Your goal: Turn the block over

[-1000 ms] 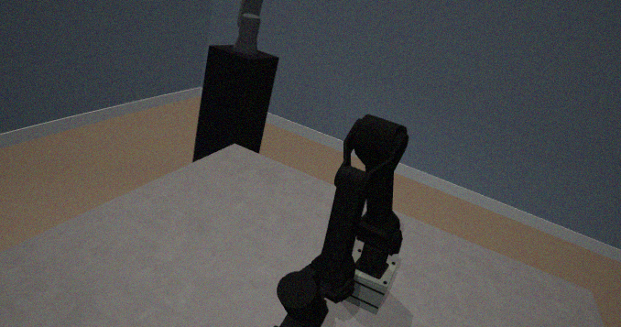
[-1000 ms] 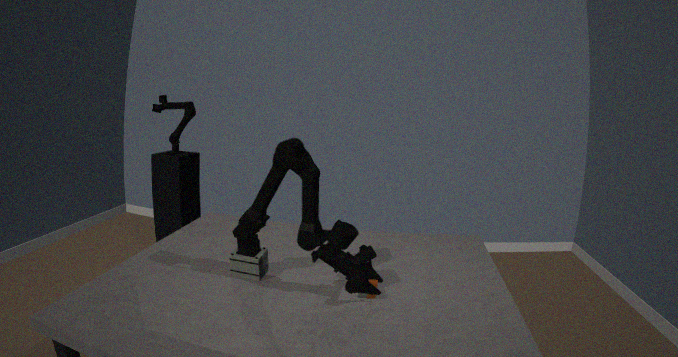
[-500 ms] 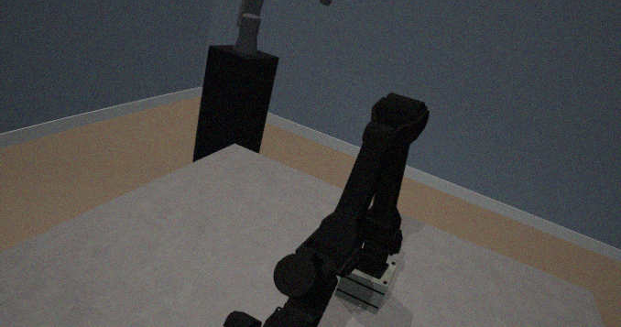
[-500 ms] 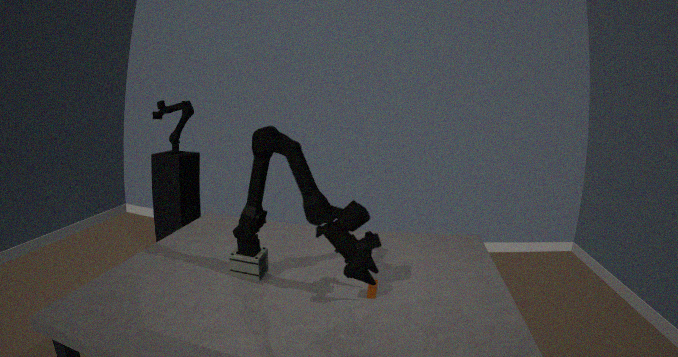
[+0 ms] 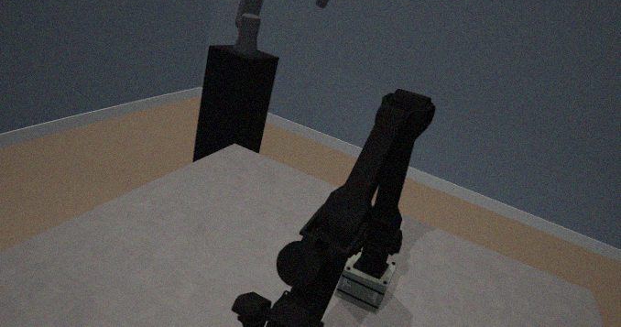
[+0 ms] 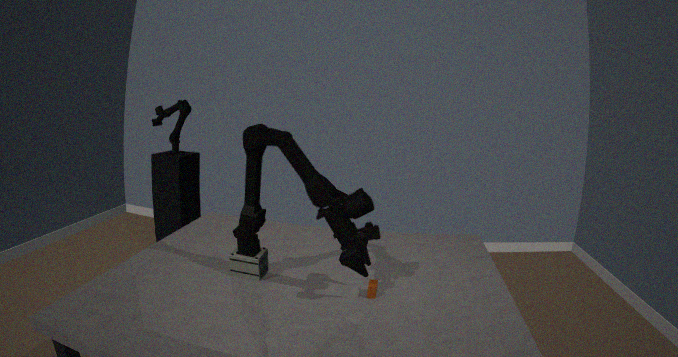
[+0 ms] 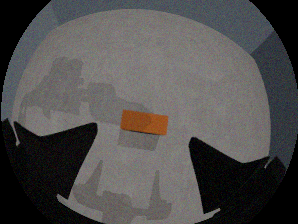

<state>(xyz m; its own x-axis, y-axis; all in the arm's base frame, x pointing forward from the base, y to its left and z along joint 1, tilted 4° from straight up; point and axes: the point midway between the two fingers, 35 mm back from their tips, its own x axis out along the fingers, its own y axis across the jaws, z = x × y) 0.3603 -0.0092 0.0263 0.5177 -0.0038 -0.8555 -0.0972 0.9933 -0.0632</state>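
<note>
Right now the orange block is 6 cm below my gripper tip and 1 cm ahead of it.
</note>
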